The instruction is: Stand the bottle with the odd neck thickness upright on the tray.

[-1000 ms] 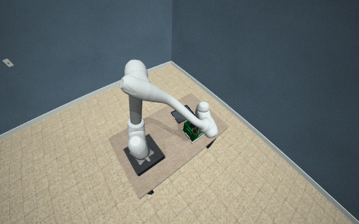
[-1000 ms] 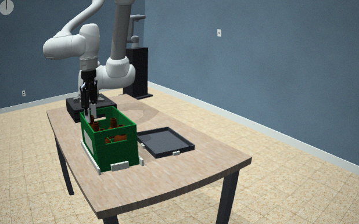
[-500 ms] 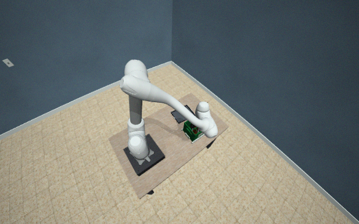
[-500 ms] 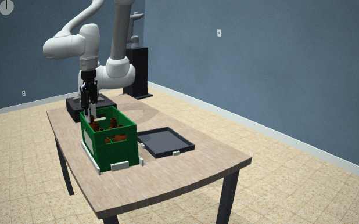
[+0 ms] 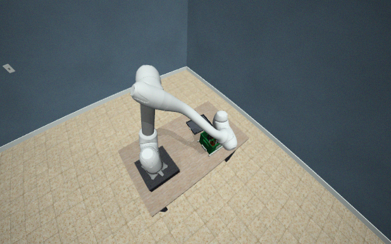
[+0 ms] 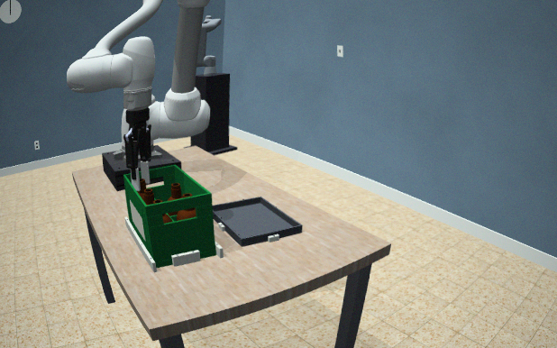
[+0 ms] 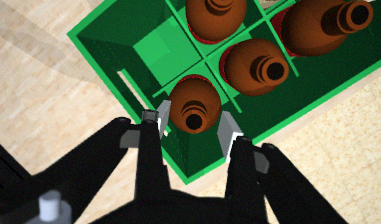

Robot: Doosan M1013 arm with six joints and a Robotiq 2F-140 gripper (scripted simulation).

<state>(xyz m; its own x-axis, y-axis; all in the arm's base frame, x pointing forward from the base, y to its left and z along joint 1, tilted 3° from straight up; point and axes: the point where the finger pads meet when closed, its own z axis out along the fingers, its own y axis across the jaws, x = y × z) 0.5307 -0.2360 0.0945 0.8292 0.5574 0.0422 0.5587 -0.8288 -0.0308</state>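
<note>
The green crate lies 100 mm ahead of my hand, 30 mm to the left of it and 90 mm below it. The rest, counted from my hand: dark tray (160 mm ahead, 300 mm to the left, 160 mm below); then brown bottle (190 mm ahead, 50 mm to the left, 90 mm below).
</note>
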